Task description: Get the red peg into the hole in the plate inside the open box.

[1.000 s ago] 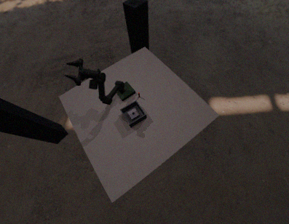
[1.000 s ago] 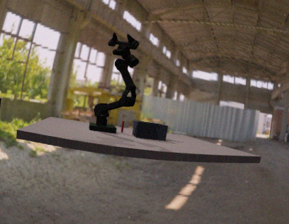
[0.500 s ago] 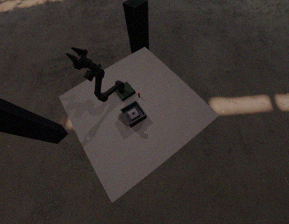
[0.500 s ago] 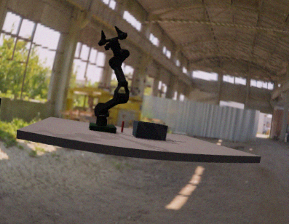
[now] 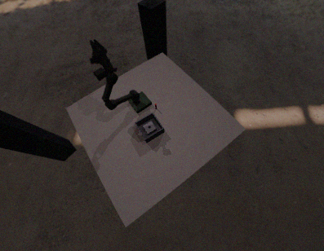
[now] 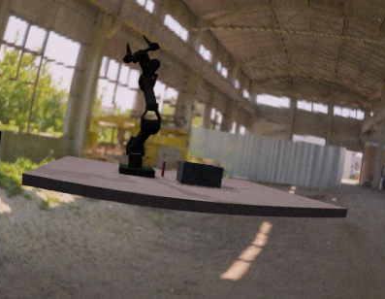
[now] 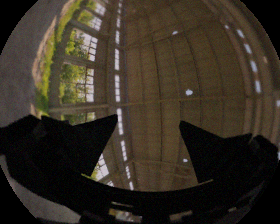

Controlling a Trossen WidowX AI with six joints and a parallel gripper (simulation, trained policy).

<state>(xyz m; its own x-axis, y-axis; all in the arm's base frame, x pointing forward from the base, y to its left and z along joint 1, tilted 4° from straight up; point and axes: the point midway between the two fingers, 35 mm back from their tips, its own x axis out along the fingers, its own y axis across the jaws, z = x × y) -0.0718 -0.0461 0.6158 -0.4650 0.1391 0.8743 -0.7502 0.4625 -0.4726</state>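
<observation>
My gripper tip is 630 mm above the red peg, 310 mm short of it and 150 mm to the right of it. Round my gripper tip: plate 630 mm below, 430 mm ahead, 50 mm to the right; dark box 650 mm below, 430 mm ahead, 50 mm to the right.
</observation>
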